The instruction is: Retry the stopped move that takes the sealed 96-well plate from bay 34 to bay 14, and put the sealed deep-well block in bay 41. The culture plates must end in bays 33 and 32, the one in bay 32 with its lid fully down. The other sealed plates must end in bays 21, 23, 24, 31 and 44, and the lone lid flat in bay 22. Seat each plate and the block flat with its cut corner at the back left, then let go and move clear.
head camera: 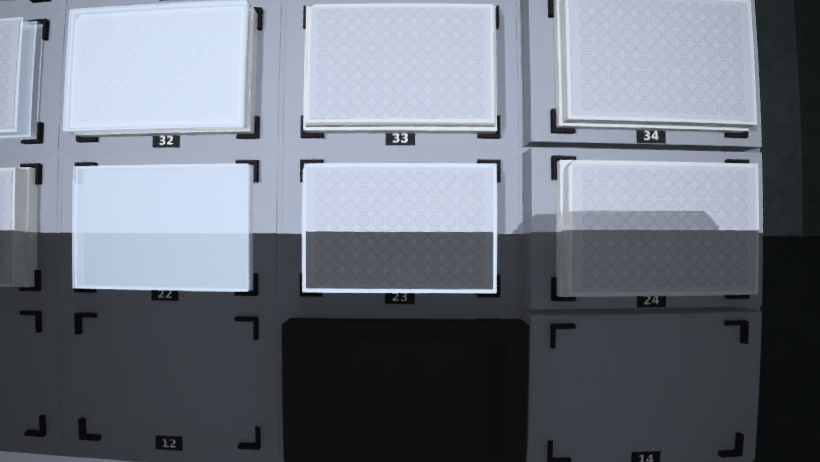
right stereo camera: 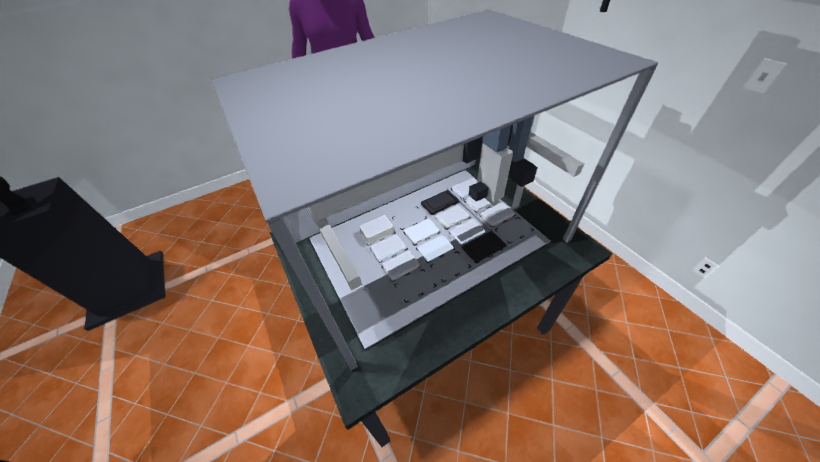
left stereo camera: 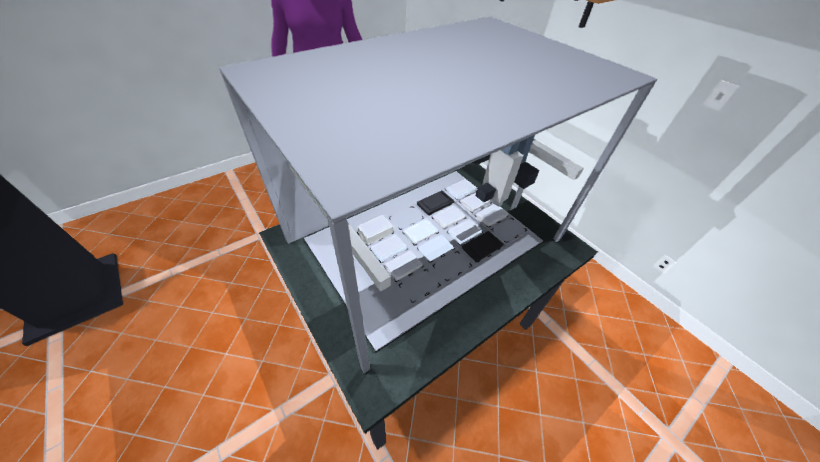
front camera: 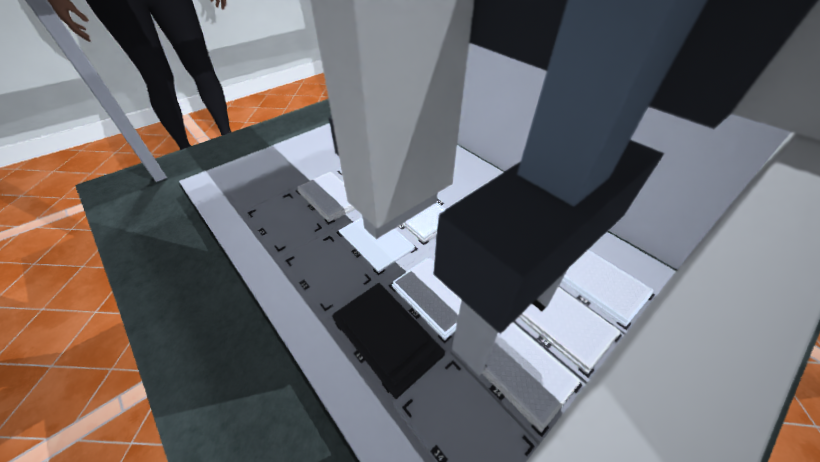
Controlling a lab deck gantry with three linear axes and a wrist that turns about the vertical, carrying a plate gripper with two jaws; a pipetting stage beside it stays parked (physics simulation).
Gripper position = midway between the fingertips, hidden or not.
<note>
In view: my gripper (front camera: 501, 326), a lone lid (head camera: 177, 227), a lone lid (head camera: 124, 73) and a bay 14 (head camera: 628, 377).
My gripper shows as well in the right stereo camera view (right stereo camera: 505, 199).
</note>
